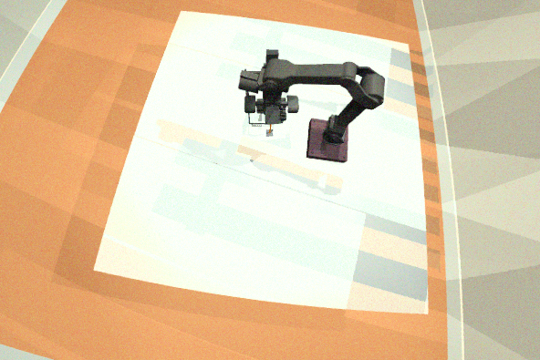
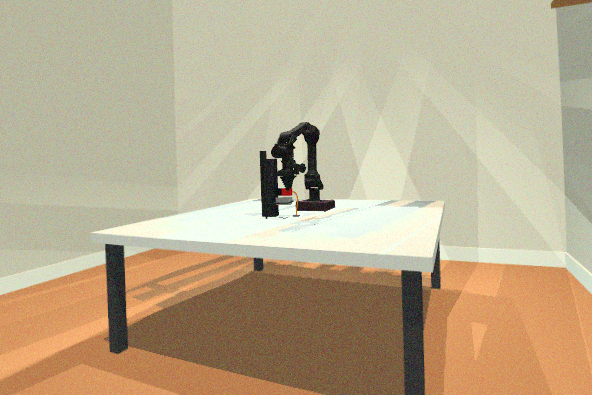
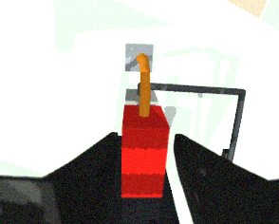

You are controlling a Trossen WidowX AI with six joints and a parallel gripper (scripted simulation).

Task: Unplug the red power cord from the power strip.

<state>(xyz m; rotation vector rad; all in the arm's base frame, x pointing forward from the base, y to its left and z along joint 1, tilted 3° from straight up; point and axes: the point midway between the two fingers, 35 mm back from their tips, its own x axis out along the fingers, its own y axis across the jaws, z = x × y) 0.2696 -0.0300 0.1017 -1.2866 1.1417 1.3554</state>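
Right now the red plug is 30 mm to the right of my gripper tip and 10 mm ahead of it. The rest, counted from my gripper tip: black power strip (100 mm to the right, 20 mm above, 10 mm ahead); grey block (120 mm below, 30 mm to the left, 10 mm behind).
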